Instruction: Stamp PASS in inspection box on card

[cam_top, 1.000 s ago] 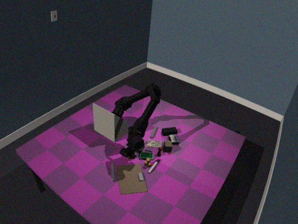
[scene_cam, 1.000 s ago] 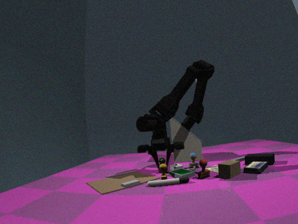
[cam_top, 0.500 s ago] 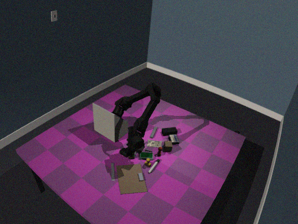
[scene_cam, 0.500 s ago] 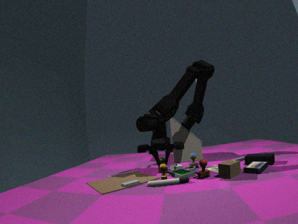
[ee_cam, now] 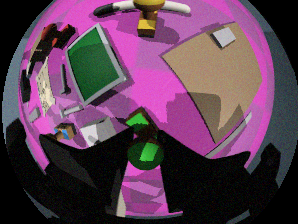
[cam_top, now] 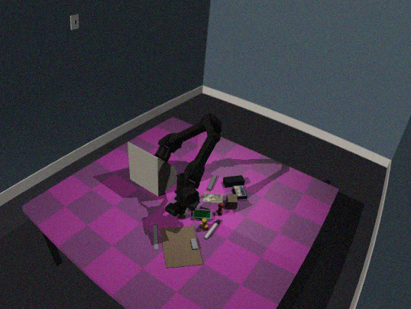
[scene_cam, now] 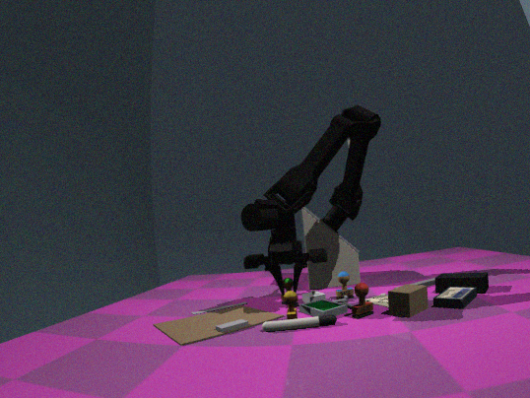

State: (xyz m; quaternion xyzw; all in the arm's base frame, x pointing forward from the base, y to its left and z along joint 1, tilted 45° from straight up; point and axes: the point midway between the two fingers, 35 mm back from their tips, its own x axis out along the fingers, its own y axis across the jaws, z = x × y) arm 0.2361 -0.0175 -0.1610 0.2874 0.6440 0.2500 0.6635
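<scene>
Right now my gripper tip is 70 mm short of the green ink pad, 70 mm to the right of it and 20 mm above it. Also, from my gripper tip: green-knobbed stamp: right at my gripper tip; then grey box: 30 mm behind, 60 mm to the left, 10 mm below; then yellow-knobbed stamp: 120 mm ahead, 10 mm to the left, 10 mm below.
</scene>
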